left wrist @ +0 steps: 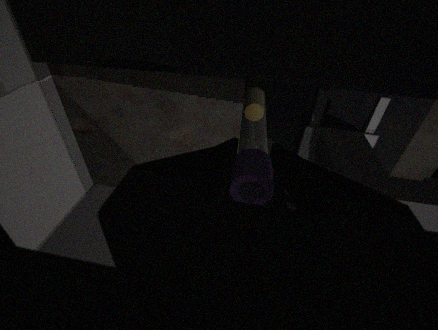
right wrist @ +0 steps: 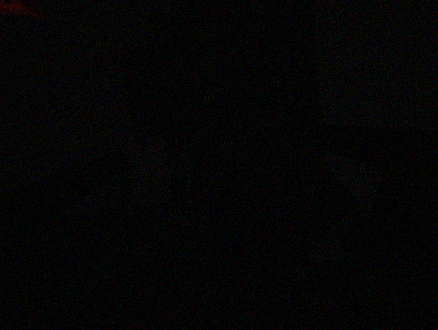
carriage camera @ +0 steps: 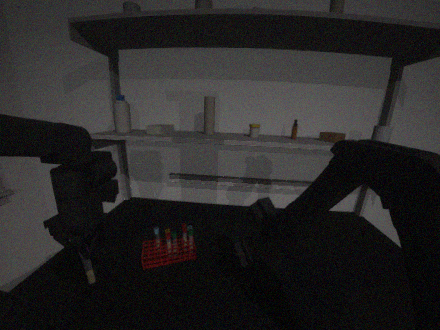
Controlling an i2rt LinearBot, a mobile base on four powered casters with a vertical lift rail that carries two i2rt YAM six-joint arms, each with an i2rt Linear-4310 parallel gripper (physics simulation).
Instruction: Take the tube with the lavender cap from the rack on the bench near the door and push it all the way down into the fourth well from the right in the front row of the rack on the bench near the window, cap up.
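Places are measured from the left arm's base along level axes (x right, y back, z down), in centimetres.
Pixels of known places: left gripper, fingertip midpoint: (left wrist: 253,151) (carriage camera: 85,257); right gripper, fingertip midpoint: (right wrist: 212,146) (carriage camera: 246,254).
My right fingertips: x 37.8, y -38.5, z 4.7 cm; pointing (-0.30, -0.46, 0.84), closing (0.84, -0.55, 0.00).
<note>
Behind a point stands the place of what it marks.
The tube with the lavender cap (carriage camera: 89,270) @[y -15.9, x 0.3, z -7.1 cm] (left wrist: 251,177) @[y -17.0, x -0.2, z -13.5 cm] is in my left gripper (carriage camera: 83,248) @[y -16.3, x -0.2, z -10.5 cm] (left wrist: 253,151) @[y -16.3, x -0.2, z -10.5 cm]. In the left wrist view its purple cap is toward the camera and its clear body points away. In the carriage view its pale lower end hangs below the fingers, slightly tilted, left of the red rack. My left gripper is shut on it. The red rack (carriage camera: 169,263) @[y -38.4, x 9.5, z 12.8 cm] stands on the dark bench and holds several capped tubes; a red bit of the rack (right wrist: 17,7) @[y -42.3, x 17.8, z 12.5 cm] shows in the right wrist view. My right gripper (carriage camera: 241,252) @[y -38.5, x 37.8, z 4.7 cm] is open and empty, right of the rack. The right wrist view is almost black.
The dark bench top (carriage camera: 215,300) @[y -27.4, x 28.3, z 13.9 cm] runs back to the wall. A shelf (carriage camera: 230,142) @[y -58.0, x 29.6, z -30.9 cm] above its rear edge carries a blue-capped bottle (carriage camera: 122,116) @[y -69.2, x -23.0, z -39.6 cm], a tall cylinder (carriage camera: 209,115) @[y -73.8, x 18.7, z -41.0 cm], a yellow-lidded jar (carriage camera: 254,131) @[y -70.7, x 40.2, z -34.7 cm] and a brown bottle (carriage camera: 294,130) @[y -73.7, x 59.3, z -35.9 cm]. A higher shelf (carriage camera: 240,30) @[y -69.7, x 31.2, z -75.6 cm] spans above.
</note>
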